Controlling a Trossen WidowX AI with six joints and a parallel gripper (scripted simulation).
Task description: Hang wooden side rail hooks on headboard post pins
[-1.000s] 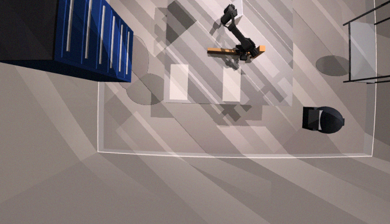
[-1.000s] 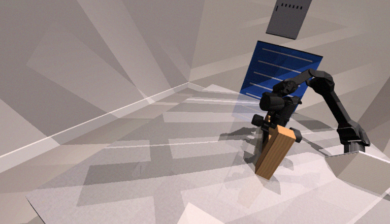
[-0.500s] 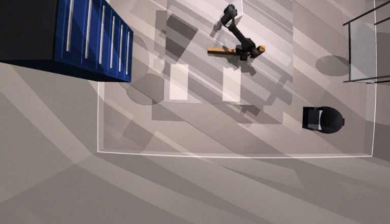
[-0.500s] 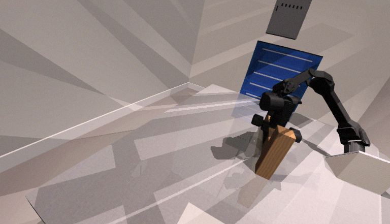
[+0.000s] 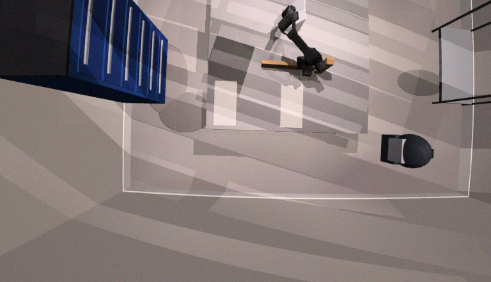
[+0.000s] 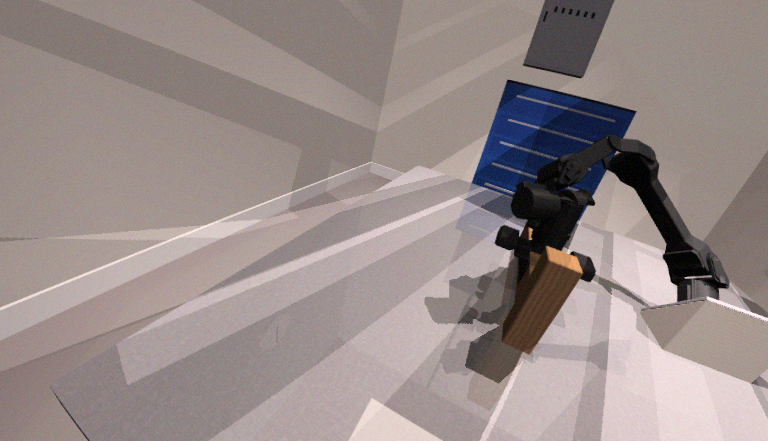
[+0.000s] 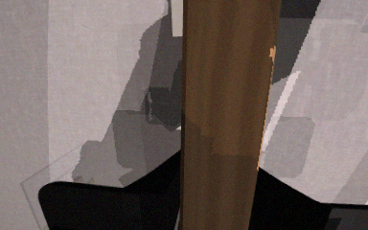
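My gripper tip is 13 cm to the right of the headboard post, 4 cm below it and 2 cm short of it.
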